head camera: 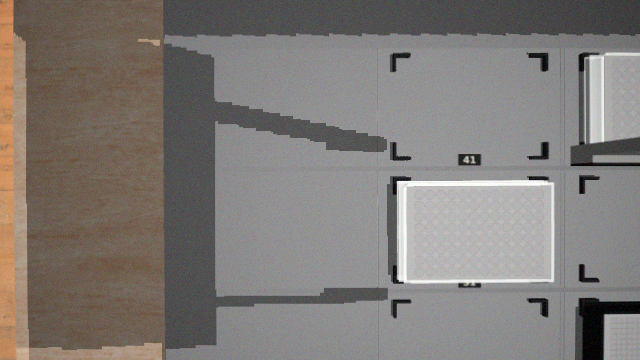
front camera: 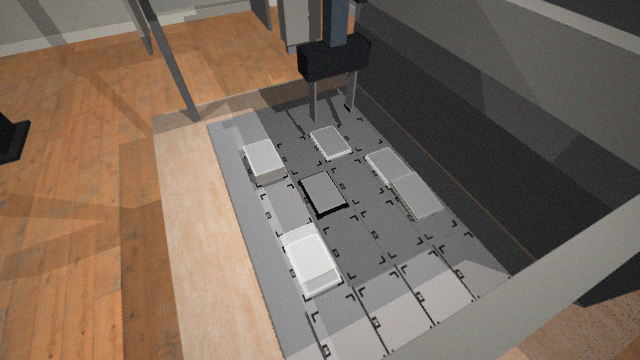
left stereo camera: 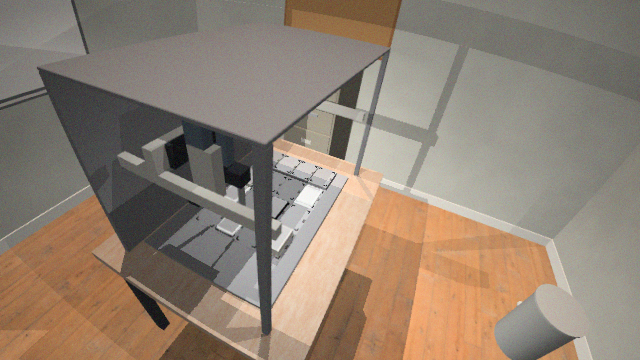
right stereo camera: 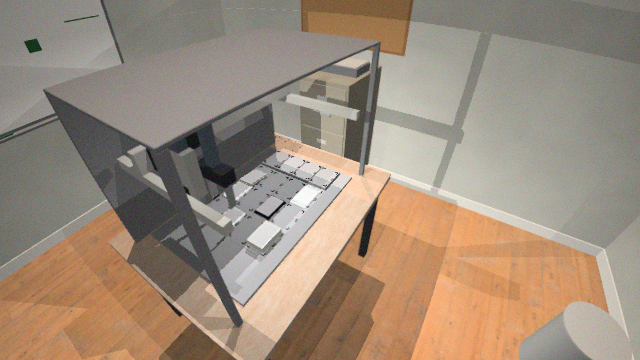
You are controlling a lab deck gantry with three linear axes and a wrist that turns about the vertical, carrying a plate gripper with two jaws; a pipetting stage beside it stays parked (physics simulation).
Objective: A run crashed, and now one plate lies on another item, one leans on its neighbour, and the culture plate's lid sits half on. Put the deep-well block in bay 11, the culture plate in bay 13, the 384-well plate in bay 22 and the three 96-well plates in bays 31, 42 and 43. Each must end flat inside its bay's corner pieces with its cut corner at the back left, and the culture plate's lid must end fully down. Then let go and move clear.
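Places are measured from the robot's base along level axes (x right, y down, z ahead), in metres.
Pixels of known places: gripper, between the fingertips: (head camera: 609, 277) (front camera: 331, 114) (right stereo camera: 224, 201); robot's base, origin of its link: (front camera: 245, 156) (left stereo camera: 278, 258) (right stereo camera: 263, 255).
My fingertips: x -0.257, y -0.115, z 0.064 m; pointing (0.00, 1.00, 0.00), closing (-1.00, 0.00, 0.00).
Ahead of a thing's pixels: the offset from my fingertips to its middle. "spot": to the spot under its first point. Level surfaces: height alone.
My gripper (front camera: 332, 115) is open and empty, raised over the deck's left part; a jaw edge shows at the head view's right side. One 96-well plate @[dz +0.000, dx +0.000, dy +0.108 m] (front camera: 330, 142) (head camera: 480, 232) (right stereo camera: 235, 216) lies in bay 31. Another @[dz +0.164, dx -0.107, dy +0.108 m] (front camera: 387, 164) (head camera: 625, 95) is at bay 42; the third @[dz +0.284, dx -0.107, dy +0.101 m] (front camera: 417, 195) overlaps its right edge and sits left of bay 43's right corner pieces. The deep-well block @[dz +0.000, dx +0.214, dy +0.094 m] (front camera: 265, 160) (right stereo camera: 265, 236) stands in bay 11. The black-rimmed 384-well plate @[dz +0.164, dx +0.107, dy +0.108 m] (front camera: 324, 192) (head camera: 620, 335) is in bay 22. The culture plate @[dz +0.301, dx +0.214, dy +0.101 m] (front camera: 312, 260) (right stereo camera: 306, 196) is at bay 13, its lid offset. Cut corners are unclear.
The deck @[dy +0.115 m] (front camera: 270, 300) (head camera: 295, 225) carries black corner pieces and bay labels. The pale gantry beam (left stereo camera: 200, 195) and grey corner post @[spot: dz -0.335, dx +0.366, dy -0.362 m] (left stereo camera: 262, 240) (right stereo camera: 200, 240) block parts of the stereo views. The enclosure roof (left stereo camera: 215, 75) (right stereo camera: 210, 85) covers the deck.
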